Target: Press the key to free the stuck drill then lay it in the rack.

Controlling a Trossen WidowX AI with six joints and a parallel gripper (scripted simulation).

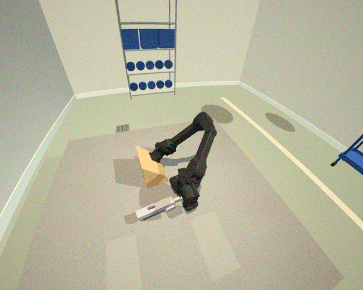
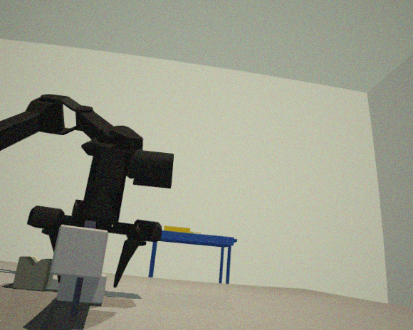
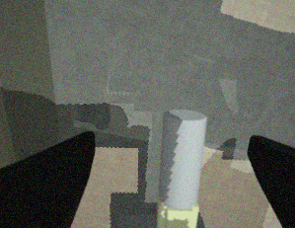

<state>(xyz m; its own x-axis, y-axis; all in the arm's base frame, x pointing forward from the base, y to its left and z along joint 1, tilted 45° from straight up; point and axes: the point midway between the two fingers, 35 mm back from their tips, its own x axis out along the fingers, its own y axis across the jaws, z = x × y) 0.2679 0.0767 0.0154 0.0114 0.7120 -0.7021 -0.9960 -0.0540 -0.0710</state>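
The rack block is 80 mm behind my gripper tip, 20 mm to the left of it and 10 mm above it. From my gripper tip the other things lie so: housing 140 mm to the right, 30 mm above, 10 mm ahead; drill 160 mm to the right, 40 mm above, 10 mm ahead.
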